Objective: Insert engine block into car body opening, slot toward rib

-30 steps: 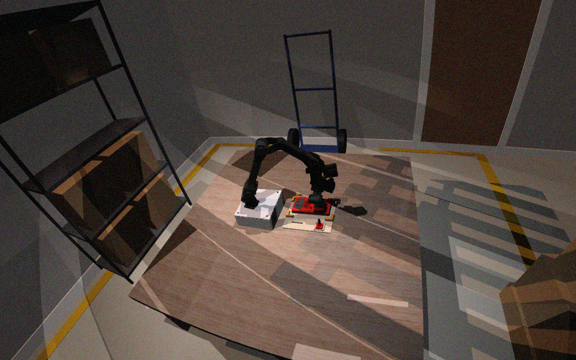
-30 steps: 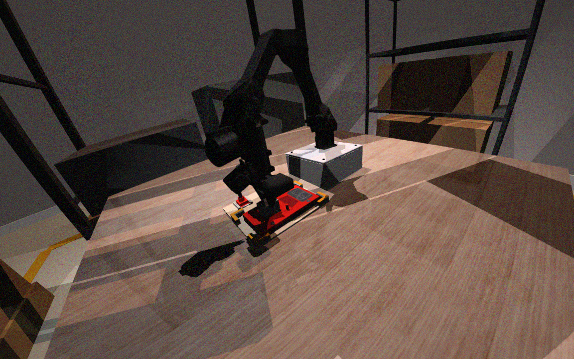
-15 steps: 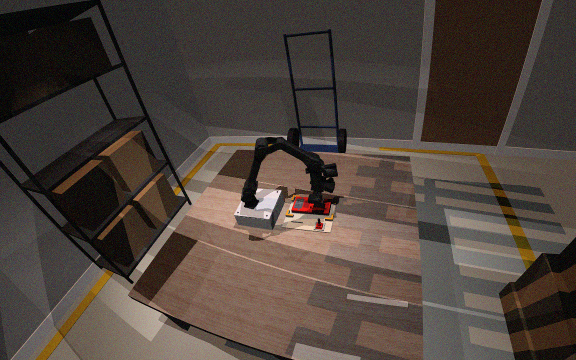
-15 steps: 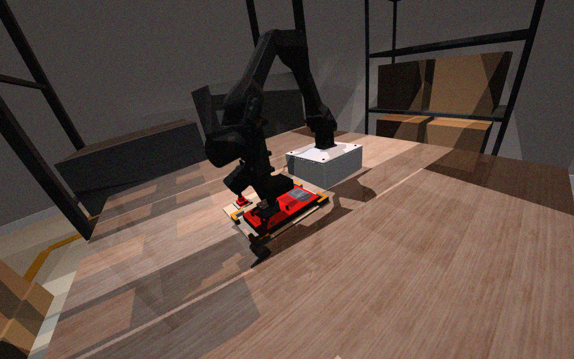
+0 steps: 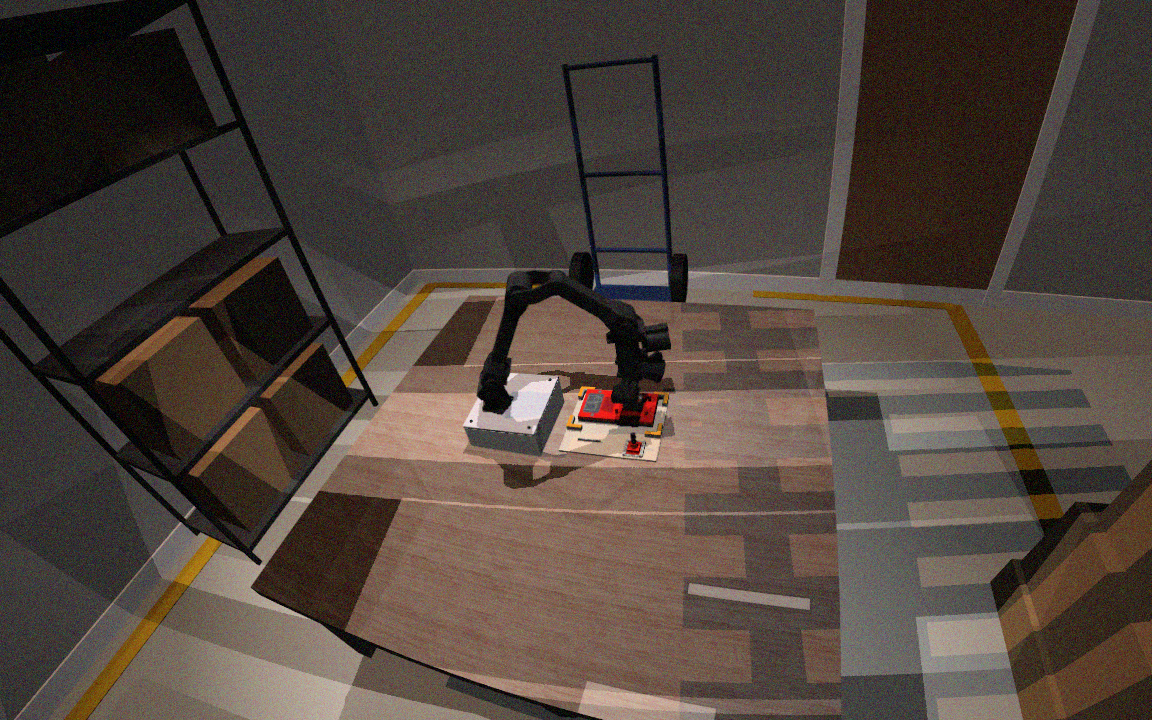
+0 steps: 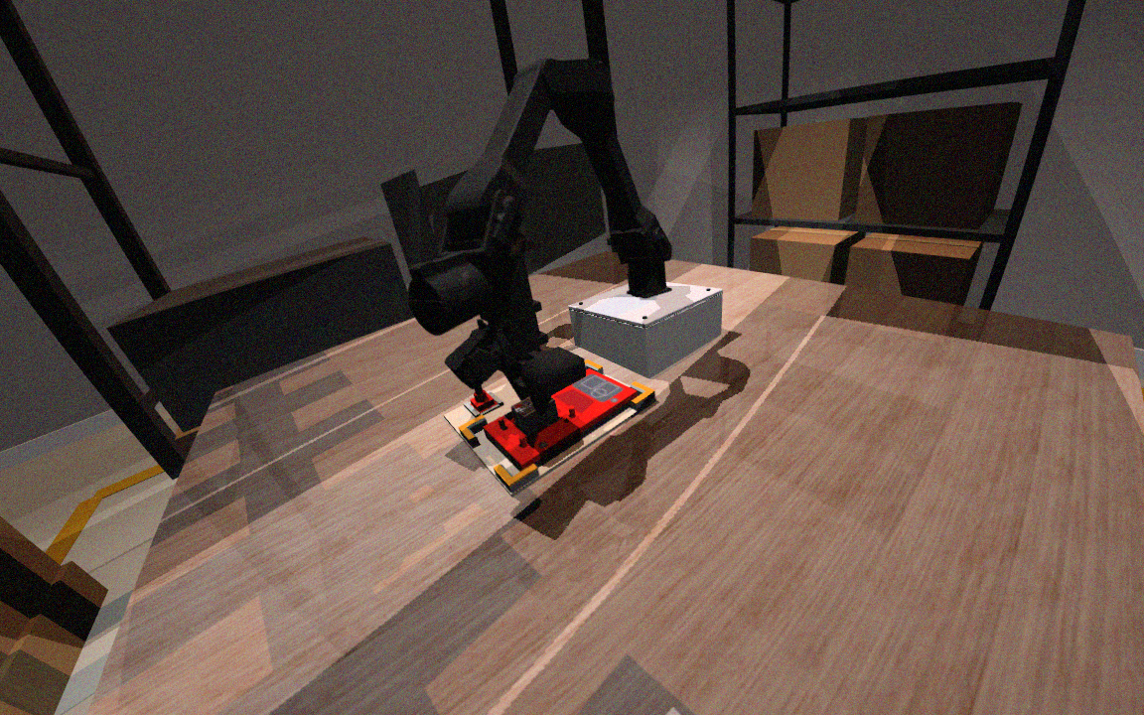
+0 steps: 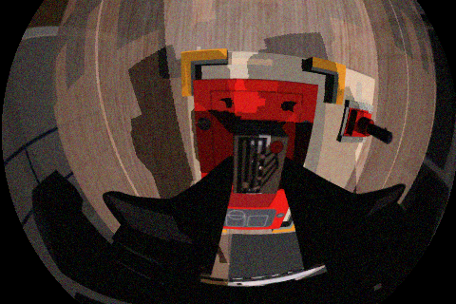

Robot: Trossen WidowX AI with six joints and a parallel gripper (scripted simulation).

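Now: gripper tip 1 cm above the grey engine block. From my gripper tip the other things lie so: dark post (5 cm ahead, 12 cm to the right, 1 cm below).
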